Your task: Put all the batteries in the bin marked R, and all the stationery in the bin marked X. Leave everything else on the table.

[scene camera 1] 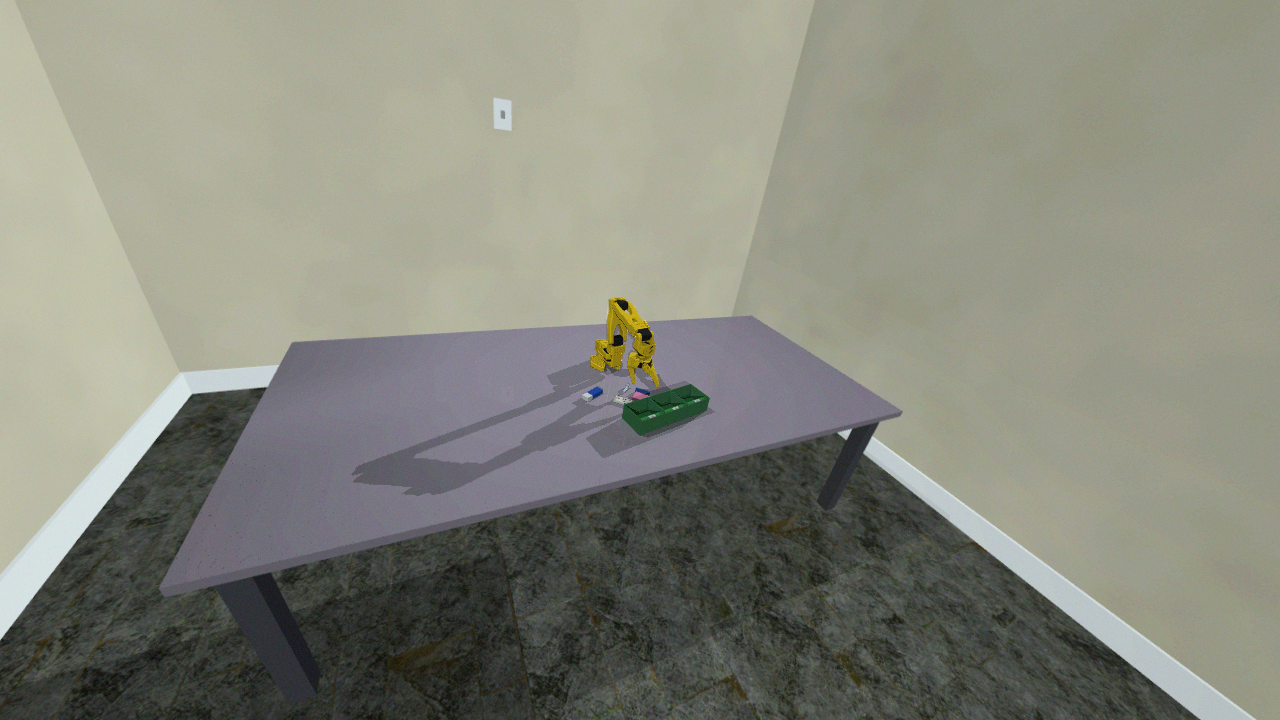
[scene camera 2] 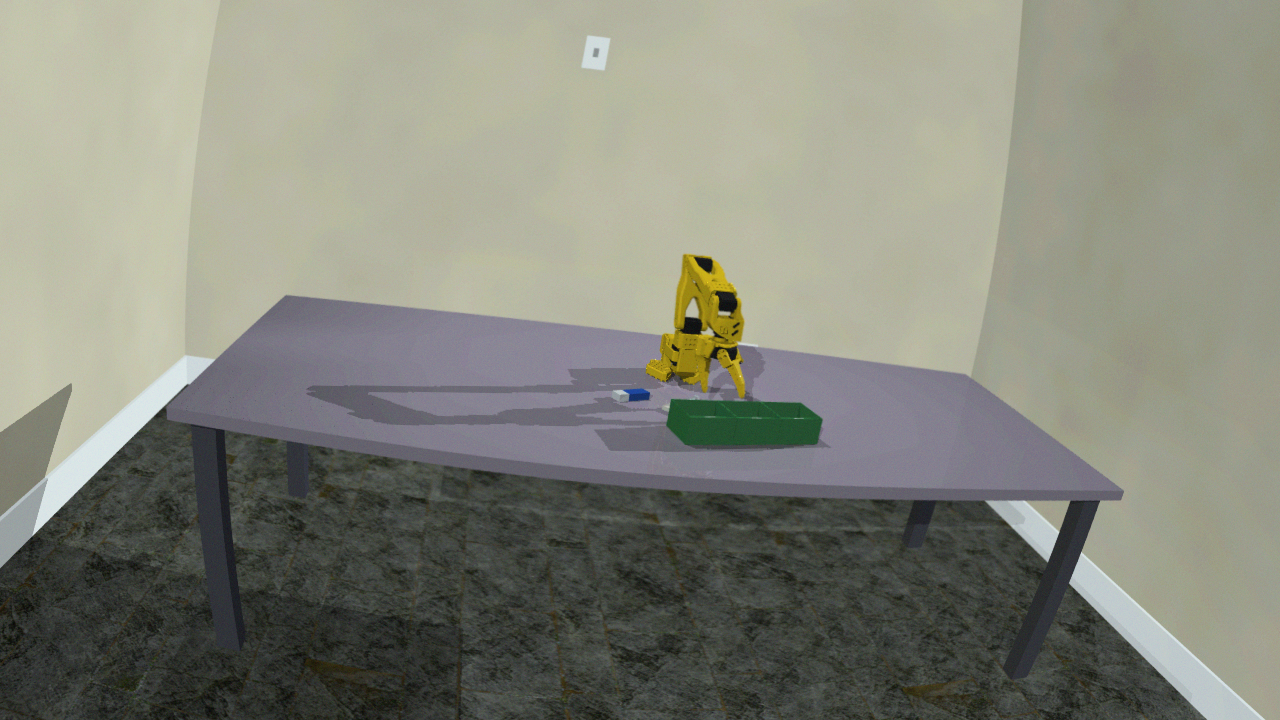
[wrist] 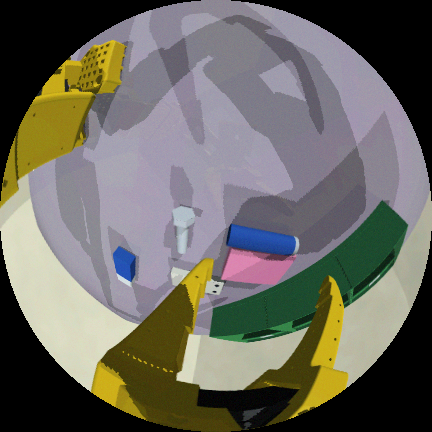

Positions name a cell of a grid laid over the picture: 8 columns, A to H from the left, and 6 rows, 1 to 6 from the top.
Scene:
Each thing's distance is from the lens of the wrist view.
green three-compartment bin (wrist: G4): 0.14 m
pink sticky-note block (wrist: E4): 0.11 m
blue battery (wrist: E4): 0.08 m
The marked spots on the green three-compartment bin and the pink sticky-note block are 0.10 m apart.

